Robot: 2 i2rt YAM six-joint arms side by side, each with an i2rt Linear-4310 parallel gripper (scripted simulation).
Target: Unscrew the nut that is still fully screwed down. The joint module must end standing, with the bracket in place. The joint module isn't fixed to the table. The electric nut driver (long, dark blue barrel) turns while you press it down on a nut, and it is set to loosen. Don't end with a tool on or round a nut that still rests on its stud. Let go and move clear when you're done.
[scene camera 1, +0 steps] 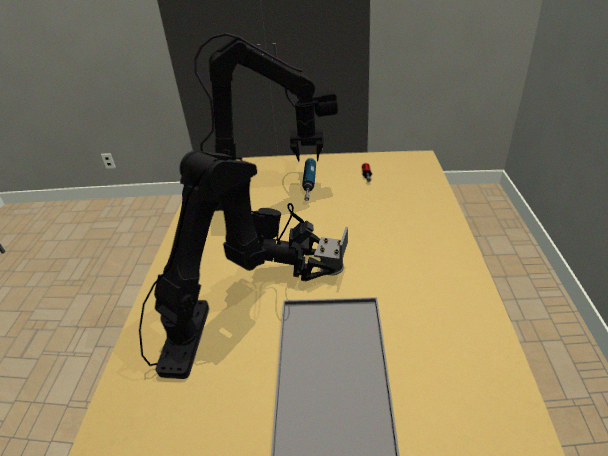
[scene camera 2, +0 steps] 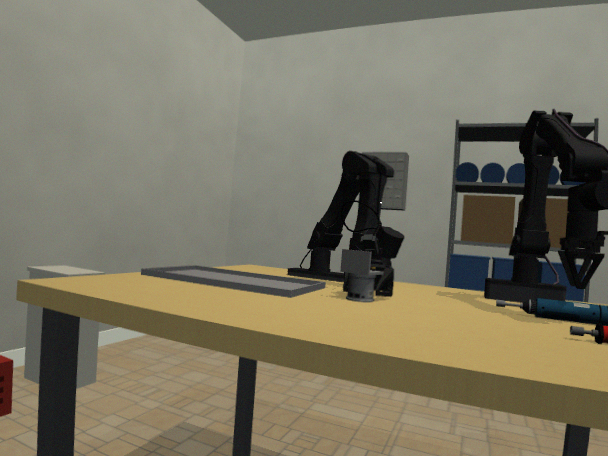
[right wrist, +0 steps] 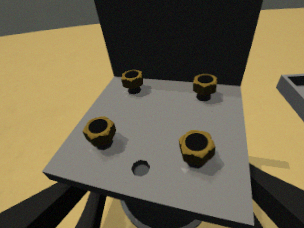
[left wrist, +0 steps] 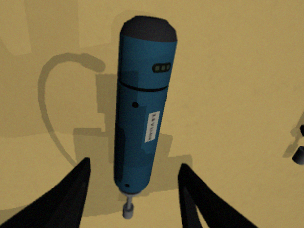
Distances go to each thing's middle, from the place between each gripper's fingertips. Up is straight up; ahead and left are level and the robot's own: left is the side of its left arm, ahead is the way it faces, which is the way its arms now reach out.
Now: the joint module (scene camera 2: 360, 287) 10 mm above my right hand. From my right hand the other things lie so: bracket (right wrist: 170, 50) (50 mm above); then grey tray (scene camera 1: 332, 384) (10 mm behind, 330 mm to the right, 20 mm below).
Right now the bracket is 6 cm ahead of my left hand (scene camera 2: 577, 287), 44 cm to the right of it and 1 cm below it. From my left hand the other things lie so: joint module: 6 cm ahead, 44 cm to the right, 5 cm below; grey tray: 5 cm ahead, 77 cm to the right, 7 cm below.
